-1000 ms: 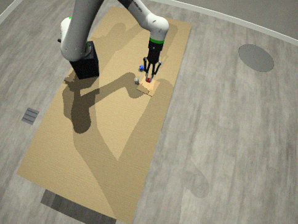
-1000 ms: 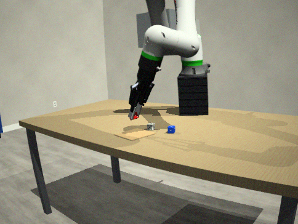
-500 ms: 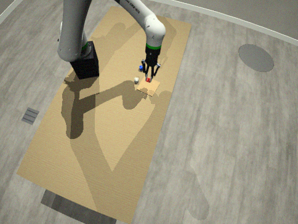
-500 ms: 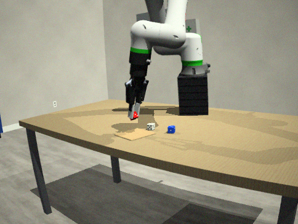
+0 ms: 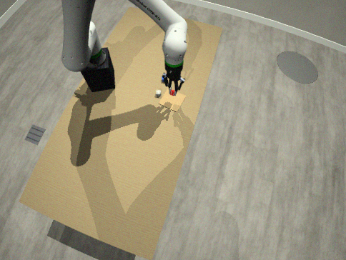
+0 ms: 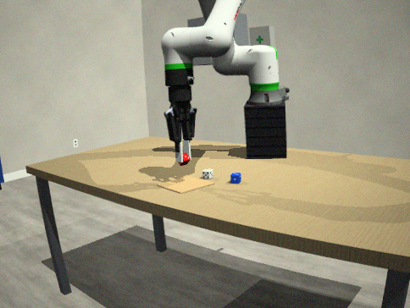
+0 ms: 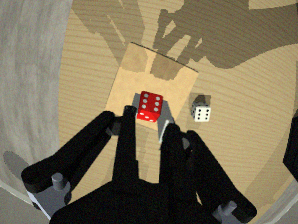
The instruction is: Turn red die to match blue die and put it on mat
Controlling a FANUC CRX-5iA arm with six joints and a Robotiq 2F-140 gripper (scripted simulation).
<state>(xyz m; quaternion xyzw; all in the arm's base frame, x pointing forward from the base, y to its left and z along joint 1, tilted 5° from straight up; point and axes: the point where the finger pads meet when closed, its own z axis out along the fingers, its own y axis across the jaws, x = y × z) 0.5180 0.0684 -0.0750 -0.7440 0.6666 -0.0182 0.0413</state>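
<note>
Right now my hand is 30 mm above the red die. From my hand the other things lie so: blue die 120 mm to the left, 120 mm behind, 100 mm below; then tan mat 110 mm below; then white die 110 mm behind, 100 mm below.
</note>
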